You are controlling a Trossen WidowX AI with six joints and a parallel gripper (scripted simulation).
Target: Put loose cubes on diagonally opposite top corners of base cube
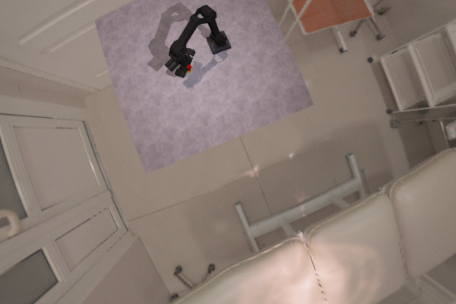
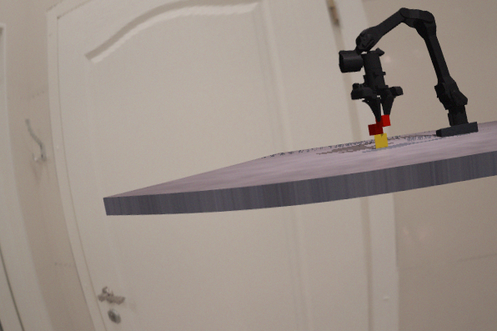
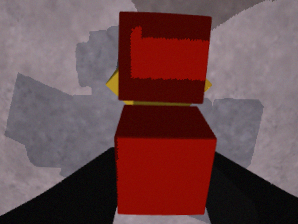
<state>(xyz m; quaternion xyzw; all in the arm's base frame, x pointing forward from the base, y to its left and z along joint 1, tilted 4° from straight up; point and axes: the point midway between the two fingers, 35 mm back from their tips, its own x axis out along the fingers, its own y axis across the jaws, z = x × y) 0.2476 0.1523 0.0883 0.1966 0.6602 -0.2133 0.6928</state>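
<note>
The yellow base cube lies 2 cm ahead of my gripper tip, 1 cm to the right of it and 6 cm below it.
</note>
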